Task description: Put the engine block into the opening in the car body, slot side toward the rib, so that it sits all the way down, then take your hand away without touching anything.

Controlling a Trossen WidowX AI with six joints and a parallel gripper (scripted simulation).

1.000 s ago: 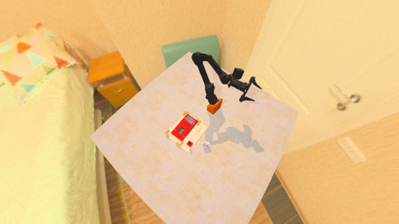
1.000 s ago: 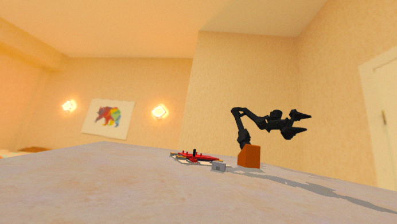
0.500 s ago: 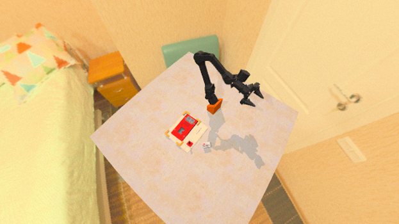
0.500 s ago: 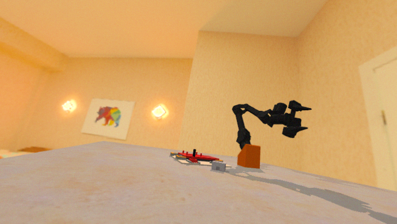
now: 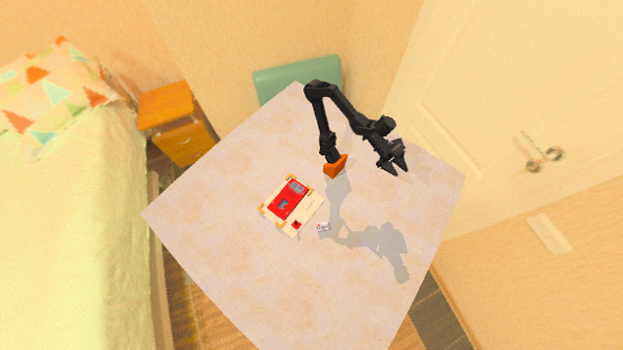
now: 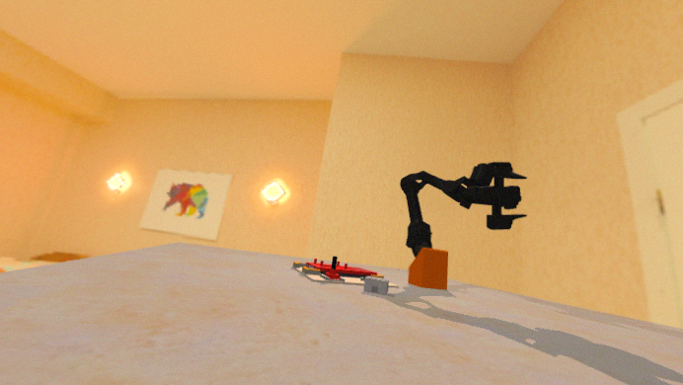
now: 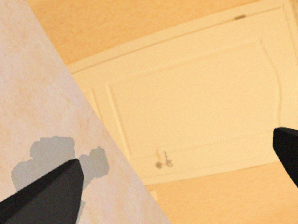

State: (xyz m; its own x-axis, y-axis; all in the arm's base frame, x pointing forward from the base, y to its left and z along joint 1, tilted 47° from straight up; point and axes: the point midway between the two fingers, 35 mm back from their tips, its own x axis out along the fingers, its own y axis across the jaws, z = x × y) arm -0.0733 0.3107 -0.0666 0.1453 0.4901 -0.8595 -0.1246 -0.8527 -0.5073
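The grey engine block is 330 mm ahead of my gripper tip, 100 mm to the right of it and 250 mm below it.
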